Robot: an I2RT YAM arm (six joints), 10 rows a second.
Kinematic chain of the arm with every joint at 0, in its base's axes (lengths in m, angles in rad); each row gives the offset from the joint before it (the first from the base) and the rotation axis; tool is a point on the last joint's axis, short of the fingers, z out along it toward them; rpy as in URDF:
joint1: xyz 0 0 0.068 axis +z
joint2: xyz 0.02 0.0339 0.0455 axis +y
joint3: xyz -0.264 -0.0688 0 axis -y
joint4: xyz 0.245 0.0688 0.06 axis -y
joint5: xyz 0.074 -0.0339 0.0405 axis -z
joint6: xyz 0.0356 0 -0.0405 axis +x
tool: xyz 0 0 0 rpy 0 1.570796 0
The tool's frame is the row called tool.
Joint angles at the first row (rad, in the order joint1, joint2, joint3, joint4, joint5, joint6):
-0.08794, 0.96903, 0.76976, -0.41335, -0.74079, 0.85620
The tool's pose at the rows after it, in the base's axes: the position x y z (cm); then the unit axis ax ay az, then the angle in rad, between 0 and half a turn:
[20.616 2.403 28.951 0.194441 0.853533 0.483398 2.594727]
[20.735 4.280 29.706 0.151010 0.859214 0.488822 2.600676]
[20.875 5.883 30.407 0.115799 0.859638 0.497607 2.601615]
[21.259 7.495 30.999 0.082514 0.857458 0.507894 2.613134]
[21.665 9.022 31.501 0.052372 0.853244 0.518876 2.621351]
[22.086 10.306 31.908 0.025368 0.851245 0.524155 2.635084]
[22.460 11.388 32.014 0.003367 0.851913 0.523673 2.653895]
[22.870 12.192 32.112 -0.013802 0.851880 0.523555 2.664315]
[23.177 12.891 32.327 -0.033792 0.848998 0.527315 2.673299]
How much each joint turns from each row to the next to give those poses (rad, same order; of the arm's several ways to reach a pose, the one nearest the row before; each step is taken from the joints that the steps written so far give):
0.09008, 0.00264, 0.01949, -0.00096, 0.01653, -0.01009
0.09290, 0.01197, 0.02760, 0.01005, 0.02438, -0.00964
0.07589, 0.01510, 0.02387, 0.02396, 0.01700, 0.00031
0.06888, 0.03199, 0.02941, 0.02729, 0.00555, 0.00067
0.05983, 0.03411, 0.02660, 0.03479, 0.00222, 0.00158
0.04517, 0.03749, 0.03281, 0.01112, -0.00326, -0.01278
0.03535, 0.03622, 0.02804, -0.00370, -0.00243, -0.02022
0.02261, 0.03188, 0.02467, -0.00006, -0.00407, -0.01843
0.01822, 0.02582, 0.02355, 0.00205, -0.01524, -0.01927

